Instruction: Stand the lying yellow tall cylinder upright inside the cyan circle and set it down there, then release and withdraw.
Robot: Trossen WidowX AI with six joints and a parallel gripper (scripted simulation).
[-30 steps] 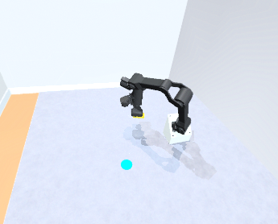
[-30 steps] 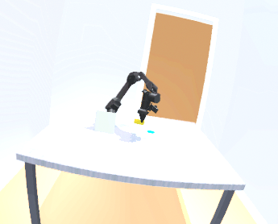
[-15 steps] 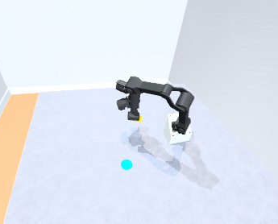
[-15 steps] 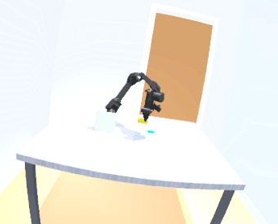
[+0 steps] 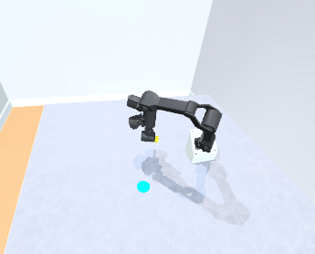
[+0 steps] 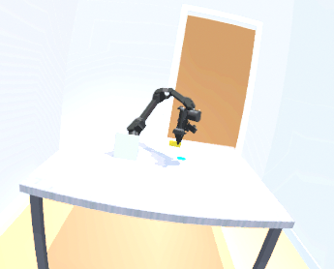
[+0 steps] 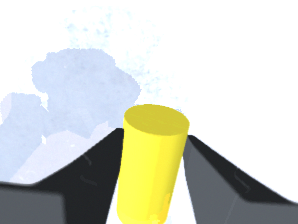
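The cyan circle is 50 mm ahead of my gripper tip, 180 mm to the left of it and 140 mm below it. From my gripper tip the other things lie so: yellow cylinder (20 mm behind, 10 mm to the left).
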